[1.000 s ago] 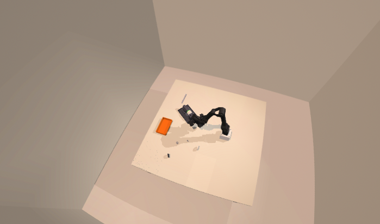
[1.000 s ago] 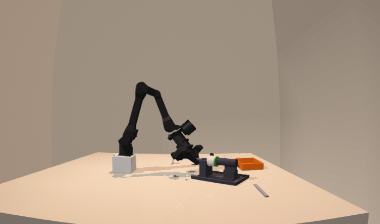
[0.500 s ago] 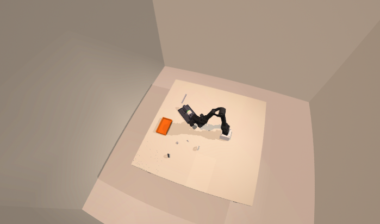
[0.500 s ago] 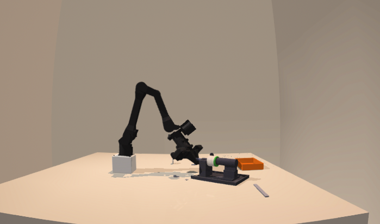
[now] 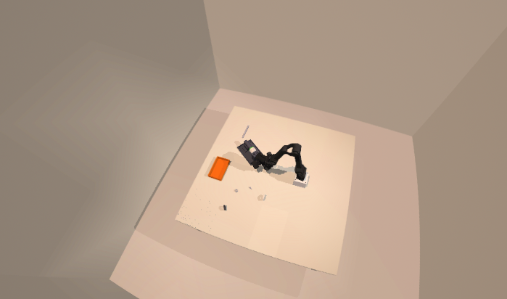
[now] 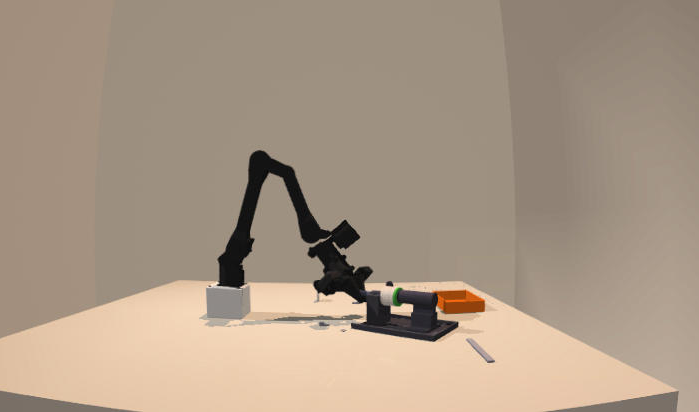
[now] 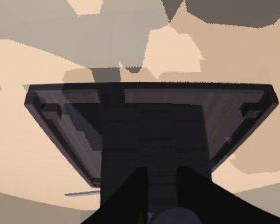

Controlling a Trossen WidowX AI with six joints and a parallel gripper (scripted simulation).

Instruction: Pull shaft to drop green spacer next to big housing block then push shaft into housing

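The shaft lies 3 cm ahead of my gripper tip, 2 cm to the right of it and 2 cm above it. The rest, counted from my gripper tip: orange tray: 28 cm ahead, 21 cm to the left, 5 cm below; then green spacer: 9 cm ahead, 5 cm to the right, 2 cm above; then white spacer: 6 cm ahead, 3 cm to the right, 2 cm above.
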